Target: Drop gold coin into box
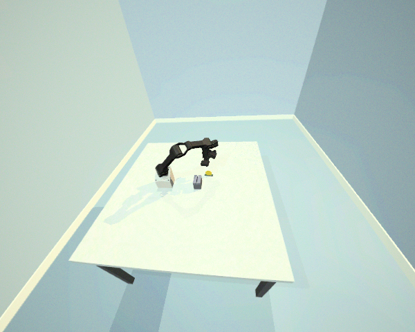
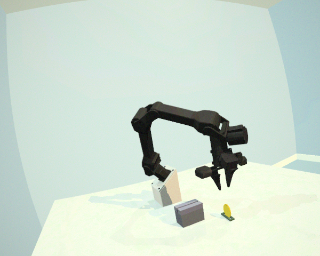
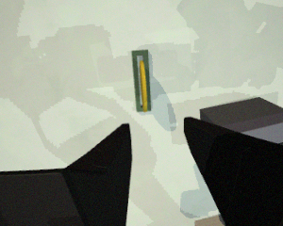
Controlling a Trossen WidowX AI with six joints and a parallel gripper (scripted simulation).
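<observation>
The coin is 9 cm below my gripper tip.
</observation>
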